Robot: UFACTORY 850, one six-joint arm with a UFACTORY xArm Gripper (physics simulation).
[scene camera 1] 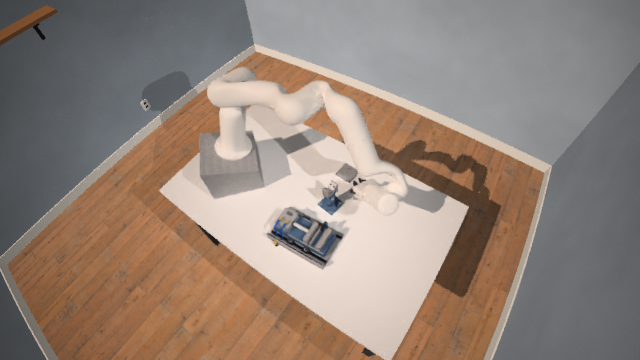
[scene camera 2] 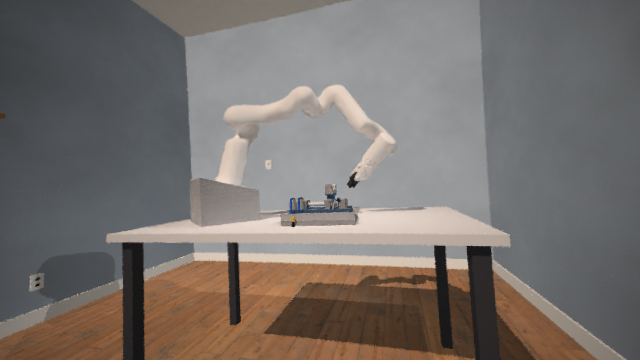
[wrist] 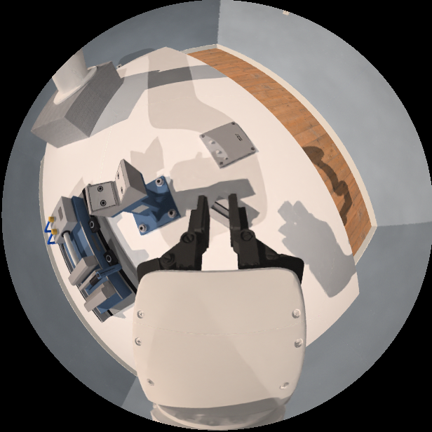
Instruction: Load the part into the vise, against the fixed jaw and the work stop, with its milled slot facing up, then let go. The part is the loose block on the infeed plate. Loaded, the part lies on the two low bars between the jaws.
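Observation:
My gripper (scene camera 1: 356, 187) (scene camera 2: 352, 181) (wrist: 218, 205) is tilted above the table, partly open, with a gap between its fingertips. The grey block (wrist: 222, 209) shows beyond and below the fingers in the wrist view, partly hidden by them. It appears to lie off the infeed plate, with a dark slot line. The infeed plate (scene camera 1: 346, 172) (wrist: 232, 140) is flat grey with small studs. The vise (scene camera 1: 305, 232) (scene camera 2: 320, 210) (wrist: 95, 260) has two grey jaws, one by the piston rod and a far jaw (wrist: 99, 296). A small blue piece (wrist: 107, 274) stands beside them. No block shows between the jaws.
A blue stand (scene camera 1: 330, 204) (wrist: 157, 205) with angled grey plates (wrist: 102, 196) rises between the vise and the gripper. The grey robot pedestal (scene camera 1: 232, 172) (scene camera 2: 225, 202) (wrist: 75, 112) stands at the table's other end. Blue hoses with yellow fittings (wrist: 52, 220) are at the vise's cylinder end.

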